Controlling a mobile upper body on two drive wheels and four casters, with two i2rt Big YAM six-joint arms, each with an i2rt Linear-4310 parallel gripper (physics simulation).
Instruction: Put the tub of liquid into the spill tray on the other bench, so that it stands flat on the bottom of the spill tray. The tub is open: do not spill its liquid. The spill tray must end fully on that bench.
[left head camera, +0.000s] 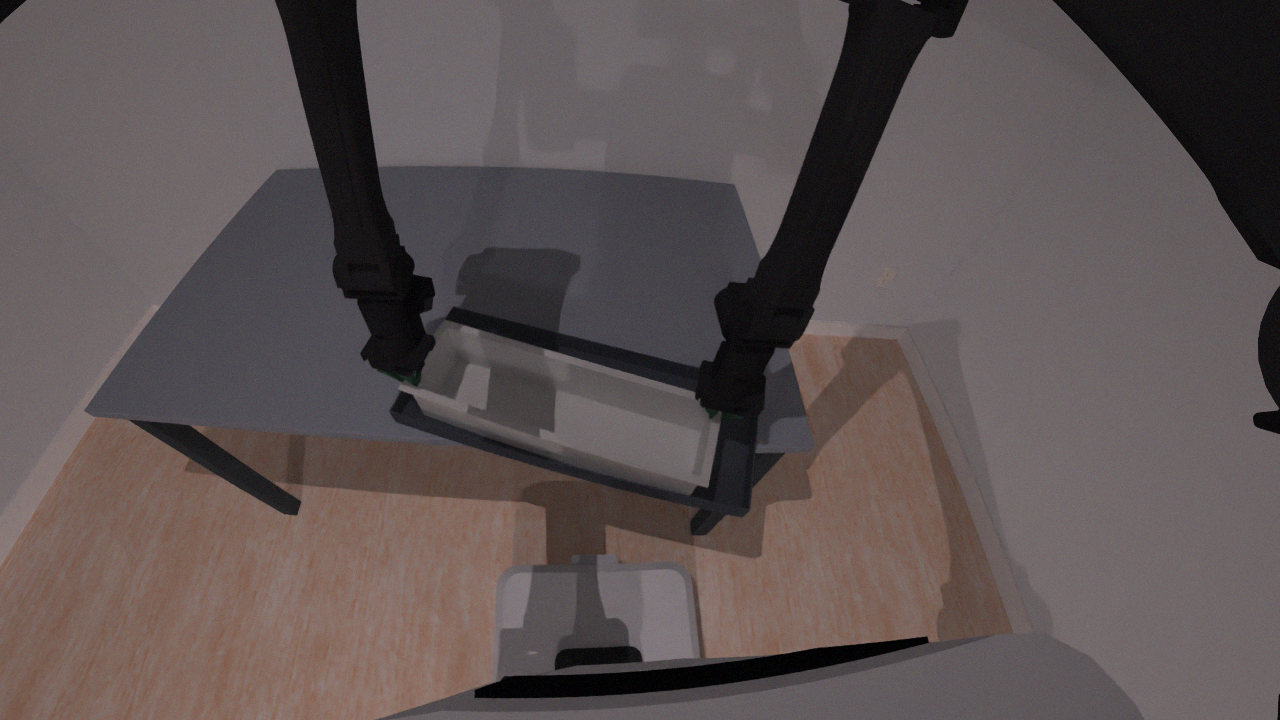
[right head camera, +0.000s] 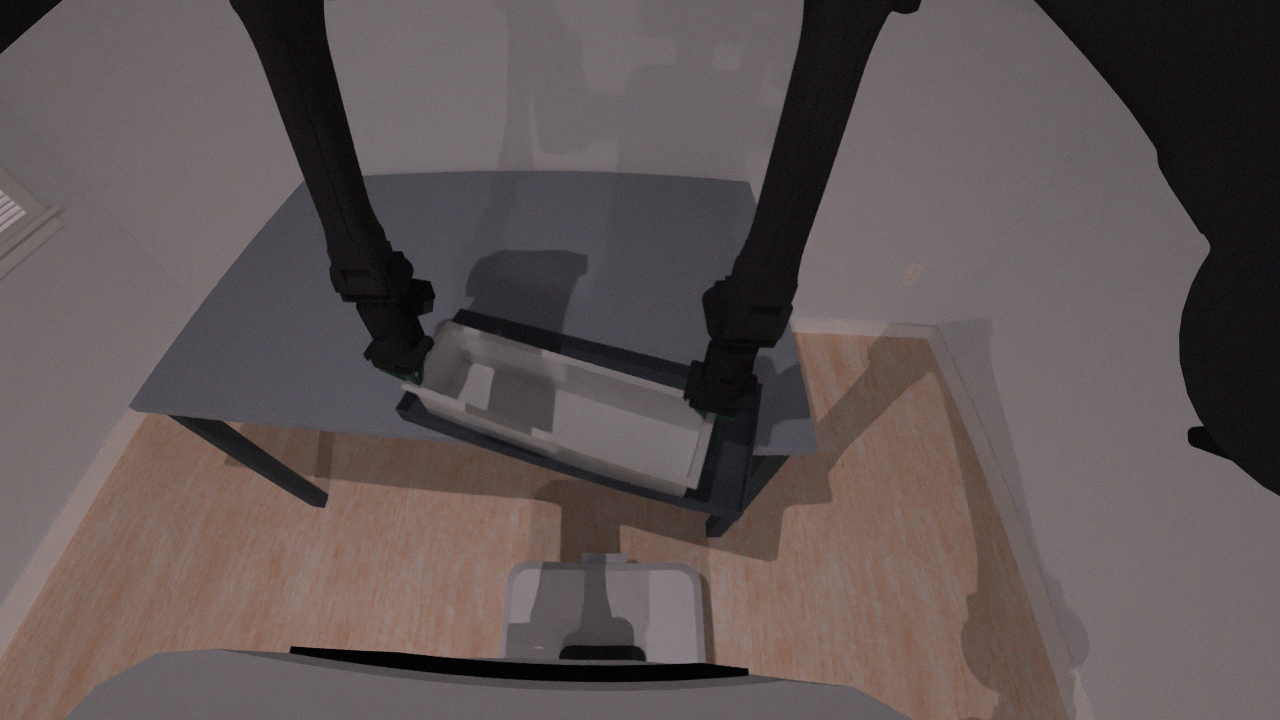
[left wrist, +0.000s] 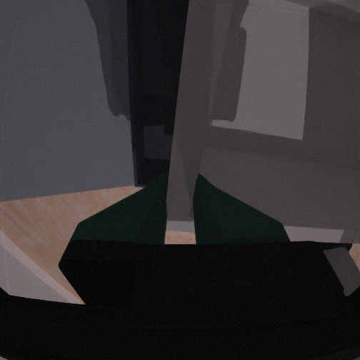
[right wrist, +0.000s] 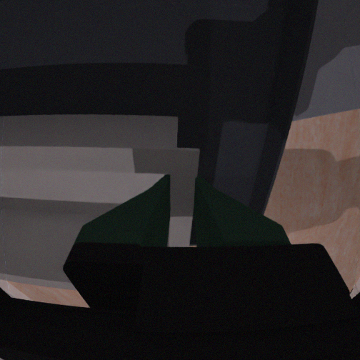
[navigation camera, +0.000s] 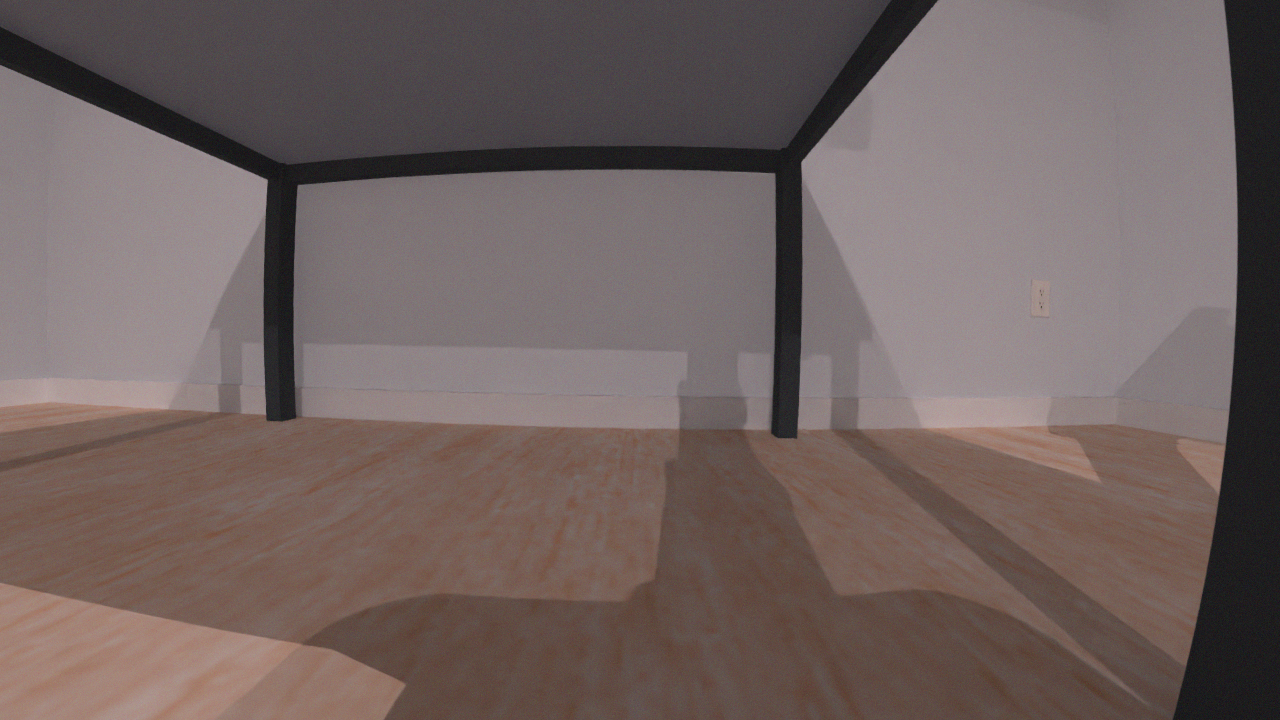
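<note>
The pale open tub (left head camera: 617, 420) (right head camera: 617, 420) (left wrist: 275, 190) lies lengthwise over the dark spill tray (left head camera: 738, 465) (right head camera: 738, 447) (right wrist: 100, 90). Its left end overlaps the tray's left wall in the head views; whether its bottom is flat on the tray cannot be told. No liquid surface can be made out. The tray's near right part juts past the bench's front edge. My left gripper (left head camera: 411, 380) (right head camera: 413, 376) (left wrist: 180, 180) is shut on the tub's left end wall. My right gripper (left head camera: 720, 413) (right head camera: 711, 413) (right wrist: 181, 182) is shut on the tub's right end wall.
The grey bench (left head camera: 268, 358) (right head camera: 268, 358) (navigation camera: 537, 71) stands before a wall, under both arms. My pale base (left head camera: 599, 600) (right head camera: 608, 600) is near its front edge. A dark bench leg (navigation camera: 787, 295) shows in the navigation view, and another dark post (navigation camera: 1253, 313) is at far right.
</note>
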